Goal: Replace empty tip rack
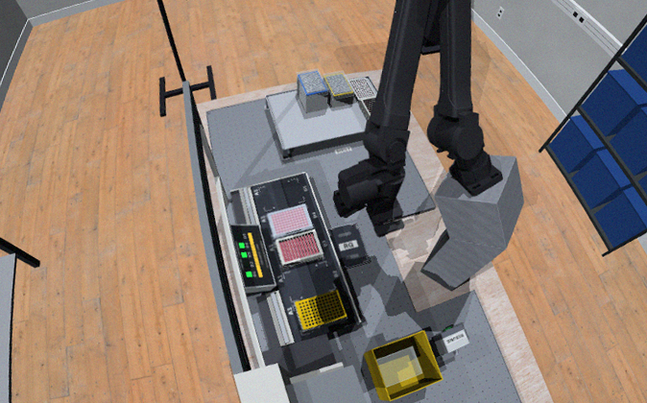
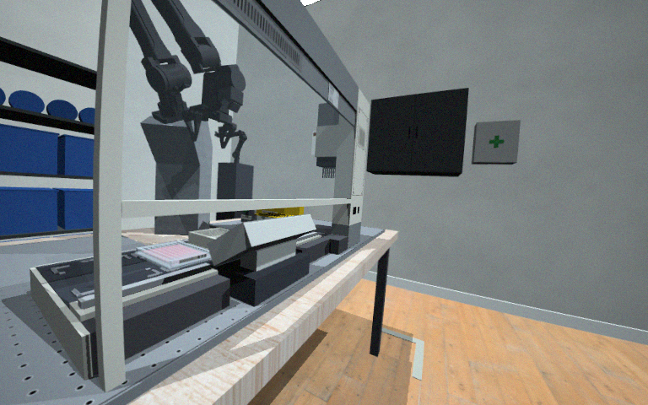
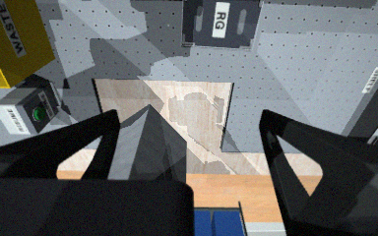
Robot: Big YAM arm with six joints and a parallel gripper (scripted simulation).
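Right now the yellow tip rack is 190 mm ahead of my hand, 120 mm to the left of it and 230 mm below it. From my hand the other things lie so: spare nest (60 mm to the right, 310 mm below); then pink plate (150 mm ahead, 190 mm to the right, 270 mm below); then frame bar (350 mm ahead, 60 mm to the right, 150 mm below).
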